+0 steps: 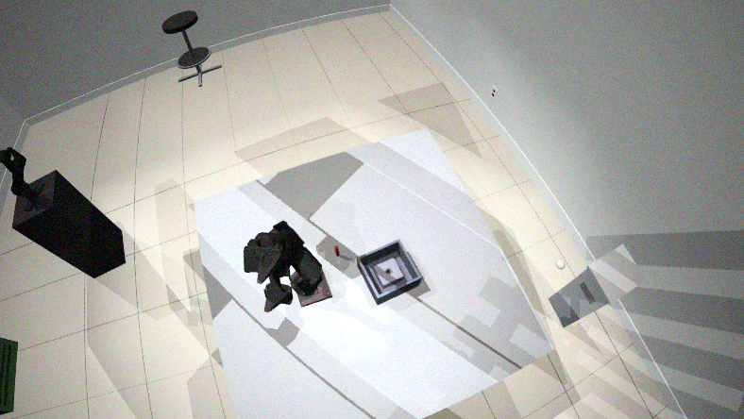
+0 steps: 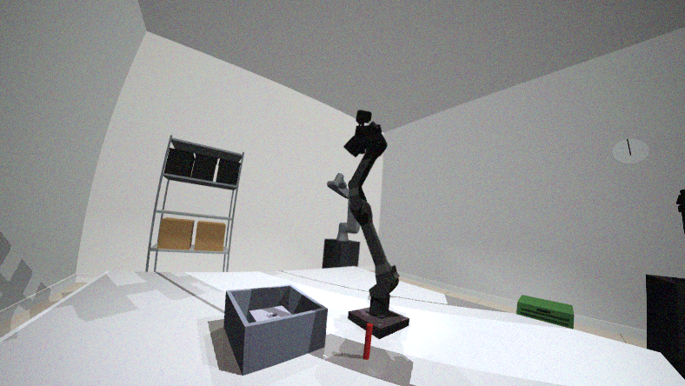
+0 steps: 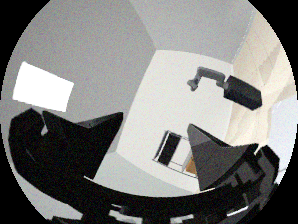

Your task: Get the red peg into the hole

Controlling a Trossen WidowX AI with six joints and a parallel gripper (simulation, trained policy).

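Now: the red peg 270 mm ahead of my gripper tip, 340 mm to the left of it and 700 mm below it. The rest, counted from my gripper tip: grey box 410 mm ahead, 160 mm to the left, 710 mm below.
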